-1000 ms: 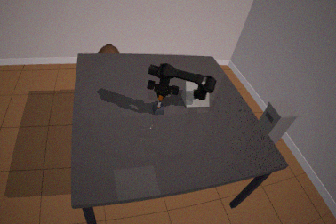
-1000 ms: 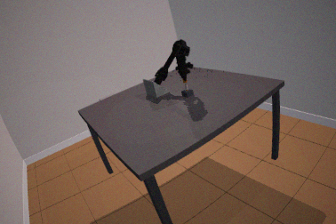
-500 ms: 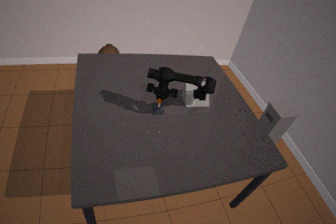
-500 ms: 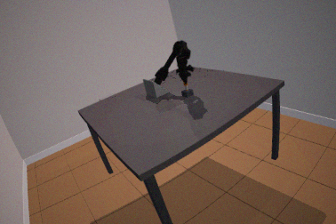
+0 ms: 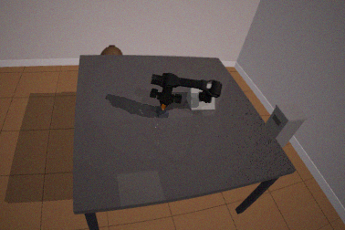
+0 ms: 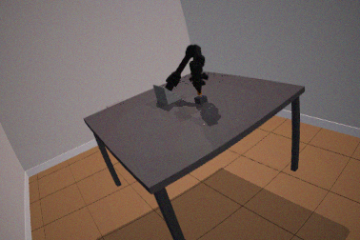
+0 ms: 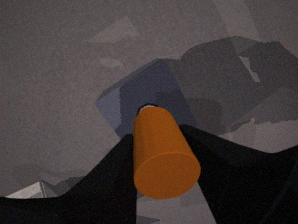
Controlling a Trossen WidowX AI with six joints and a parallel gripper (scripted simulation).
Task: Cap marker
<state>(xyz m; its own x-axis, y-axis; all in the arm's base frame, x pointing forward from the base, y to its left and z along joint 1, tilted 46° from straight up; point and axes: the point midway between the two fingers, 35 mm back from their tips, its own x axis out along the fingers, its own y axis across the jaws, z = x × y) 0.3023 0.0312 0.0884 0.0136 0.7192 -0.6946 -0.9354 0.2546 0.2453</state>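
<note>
My gripper tip is 1 cm below the orange cap.
</note>
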